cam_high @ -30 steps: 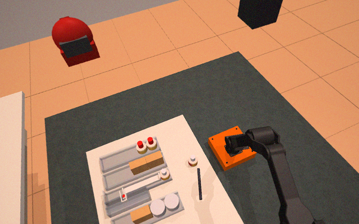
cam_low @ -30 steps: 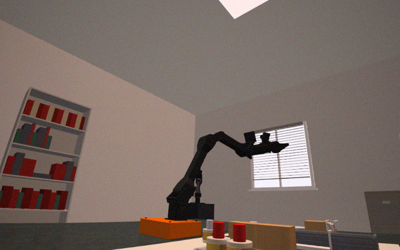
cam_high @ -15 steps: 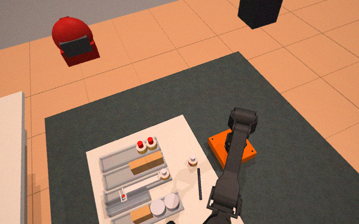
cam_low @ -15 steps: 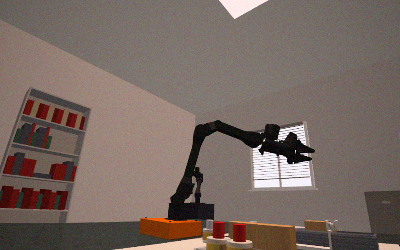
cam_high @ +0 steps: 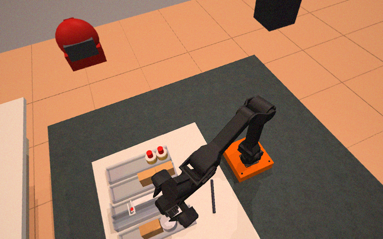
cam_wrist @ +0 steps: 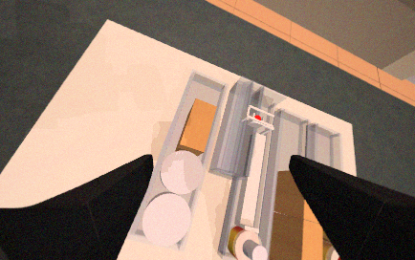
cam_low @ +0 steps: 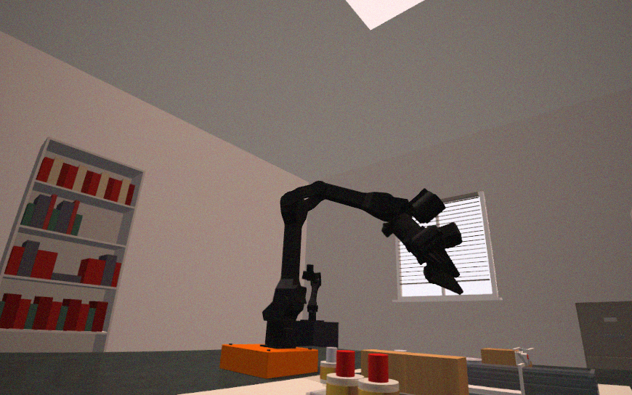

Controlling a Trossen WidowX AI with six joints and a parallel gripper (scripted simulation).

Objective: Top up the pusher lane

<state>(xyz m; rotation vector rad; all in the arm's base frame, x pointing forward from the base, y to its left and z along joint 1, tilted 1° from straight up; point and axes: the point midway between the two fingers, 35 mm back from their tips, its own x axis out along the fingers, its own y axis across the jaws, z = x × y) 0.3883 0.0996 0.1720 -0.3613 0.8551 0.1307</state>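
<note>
The dark bar is 20 cm behind my gripper tip, 3 cm to the right of it and 18 cm below it. From my gripper tip the other things lie so: red mark: 11 cm ahead, 8 cm to the right, 12 cm below.
</note>
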